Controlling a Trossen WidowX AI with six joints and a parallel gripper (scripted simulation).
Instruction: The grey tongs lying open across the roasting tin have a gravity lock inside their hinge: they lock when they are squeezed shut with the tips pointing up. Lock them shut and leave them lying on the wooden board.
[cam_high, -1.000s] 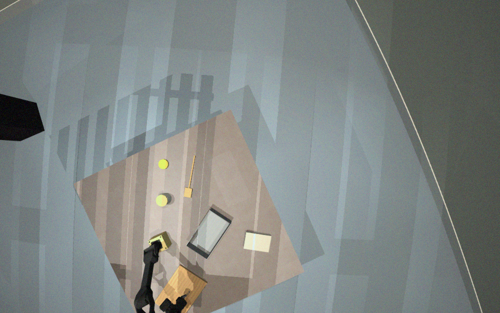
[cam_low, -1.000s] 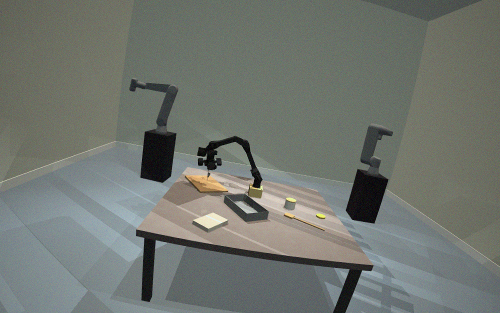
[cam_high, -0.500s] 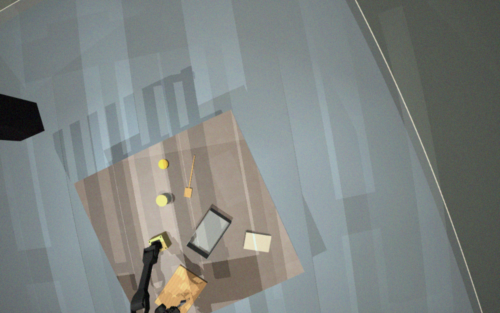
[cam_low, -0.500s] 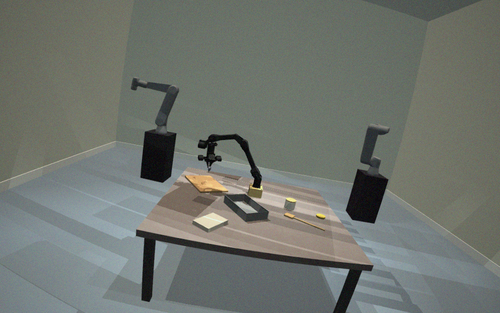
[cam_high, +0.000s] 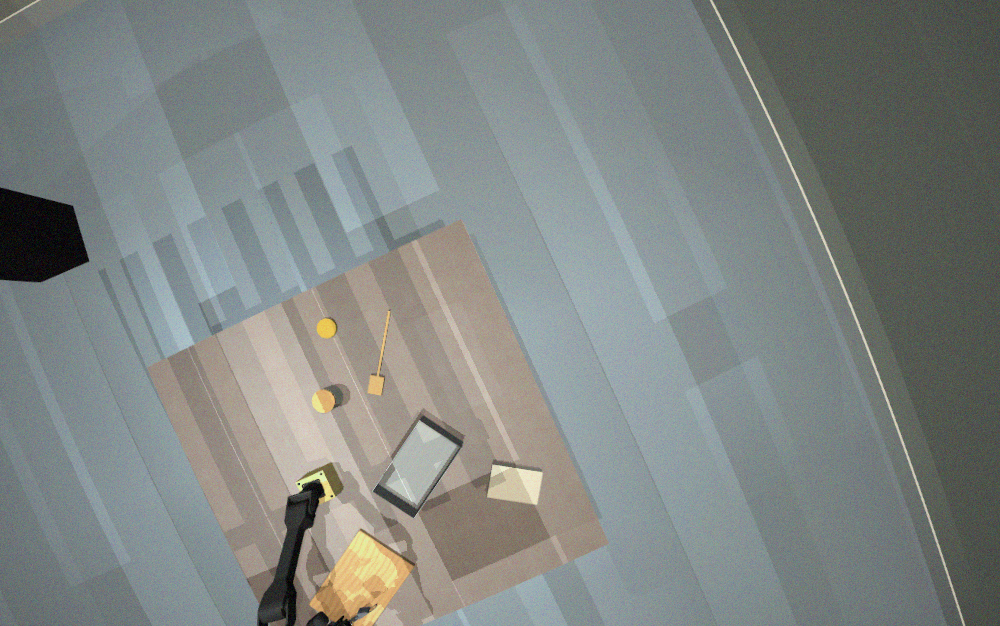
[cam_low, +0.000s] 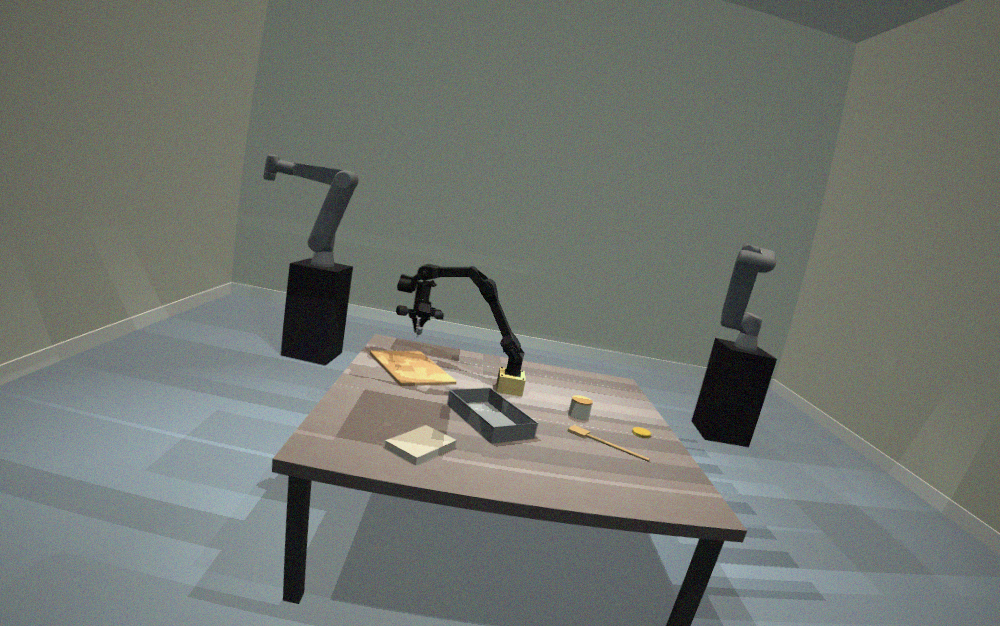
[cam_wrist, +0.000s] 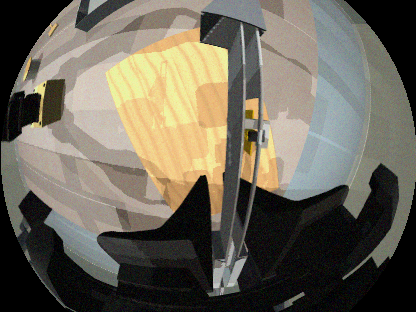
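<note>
Now: gripper tip 15 cm above the wooden board. From my gripper tip the other things lie so: cream block (67 cm ahead, 18 cm to the left, 14 cm below); then yellow disc (23 cm ahead, 93 cm to the left, 15 cm below); then roasting tin (37 cm ahead, 36 cm to the left, 13 cm below).
</note>
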